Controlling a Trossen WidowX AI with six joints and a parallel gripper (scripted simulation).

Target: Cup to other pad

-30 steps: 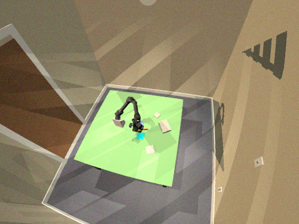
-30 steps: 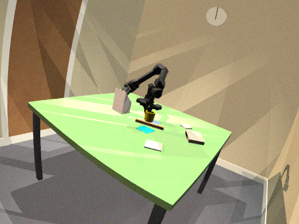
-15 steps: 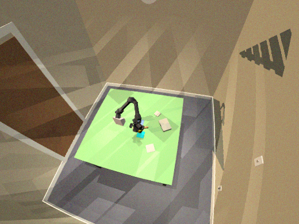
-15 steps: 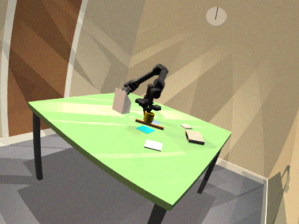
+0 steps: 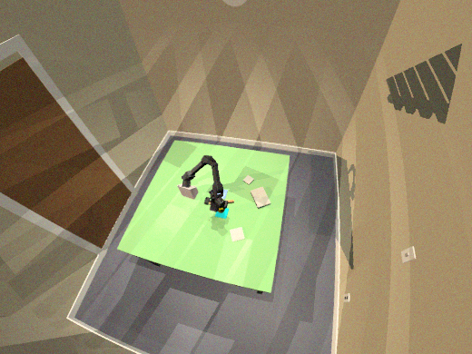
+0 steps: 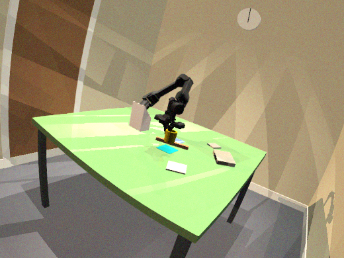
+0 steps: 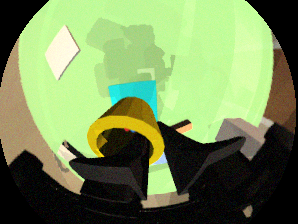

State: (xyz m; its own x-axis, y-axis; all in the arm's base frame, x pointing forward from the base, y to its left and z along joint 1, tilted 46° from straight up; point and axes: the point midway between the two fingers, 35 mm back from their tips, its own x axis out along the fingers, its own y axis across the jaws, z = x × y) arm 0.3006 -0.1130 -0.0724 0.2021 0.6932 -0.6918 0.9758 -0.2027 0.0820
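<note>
My gripper tip is now 9 cm above the cyan pad and 3 cm short of it. Round my gripper tip: orange bar (9 cm to the left, 8 cm below, 1 cm ahead); yellow cup (2 cm ahead).
</note>
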